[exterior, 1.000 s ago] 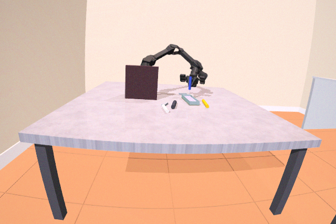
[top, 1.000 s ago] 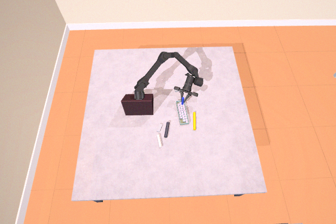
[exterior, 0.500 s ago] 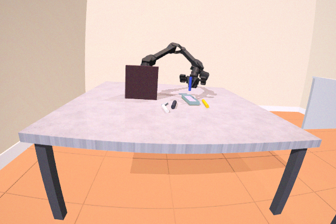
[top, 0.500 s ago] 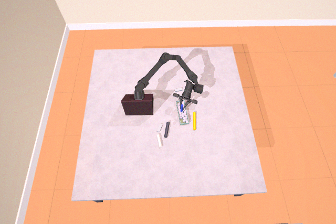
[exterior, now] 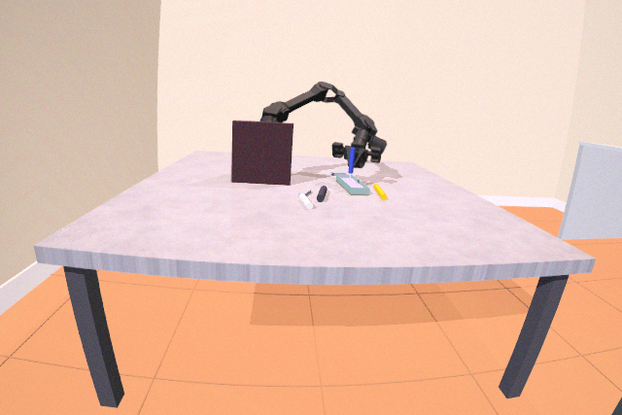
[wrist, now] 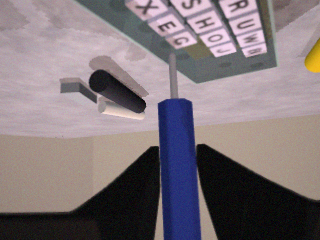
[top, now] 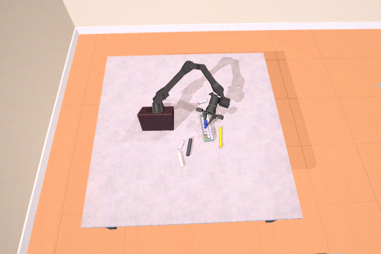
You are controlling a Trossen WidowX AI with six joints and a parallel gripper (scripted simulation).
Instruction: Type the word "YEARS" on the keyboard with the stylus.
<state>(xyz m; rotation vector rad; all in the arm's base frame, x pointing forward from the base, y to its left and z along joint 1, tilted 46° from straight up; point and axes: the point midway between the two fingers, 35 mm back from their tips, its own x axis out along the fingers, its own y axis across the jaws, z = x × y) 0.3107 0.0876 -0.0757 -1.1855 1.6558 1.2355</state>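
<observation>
My gripper tip is 11 cm short of the yellow cylinder, 8 cm above it and 4 cm to the left of it. The rest, counted from my gripper tip: black cylinder: 13 cm to the right, 10 cm behind, 8 cm below; stylus tip: 5 cm below; stylus: 1 cm below.
</observation>
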